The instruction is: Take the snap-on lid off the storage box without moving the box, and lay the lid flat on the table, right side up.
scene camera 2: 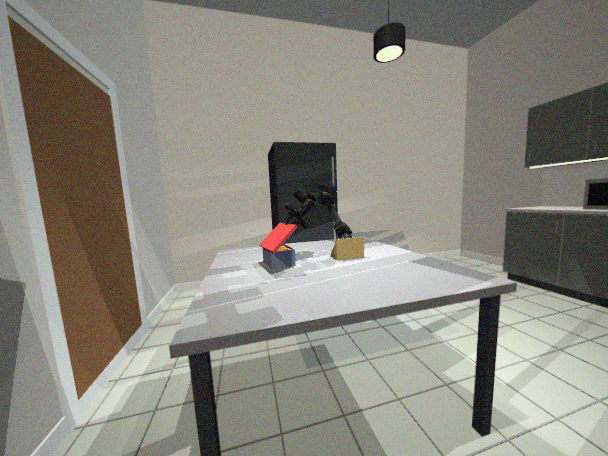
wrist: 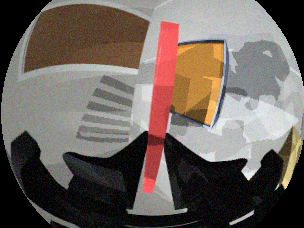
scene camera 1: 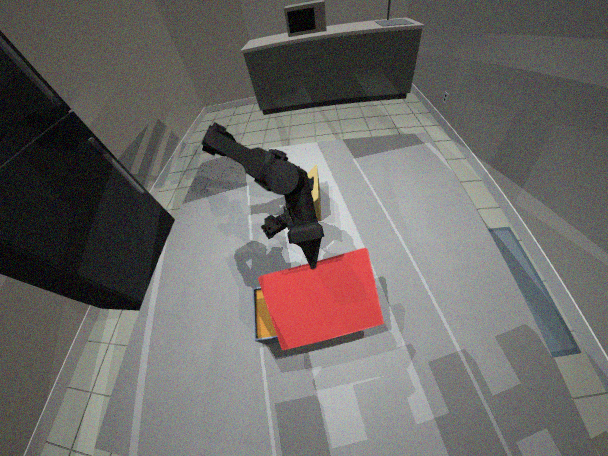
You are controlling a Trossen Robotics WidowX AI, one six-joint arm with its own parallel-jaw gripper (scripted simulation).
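Observation:
I am holding a red lid in my gripper, and the wrist view shows my gripper too. There is also a storage box to be seen.

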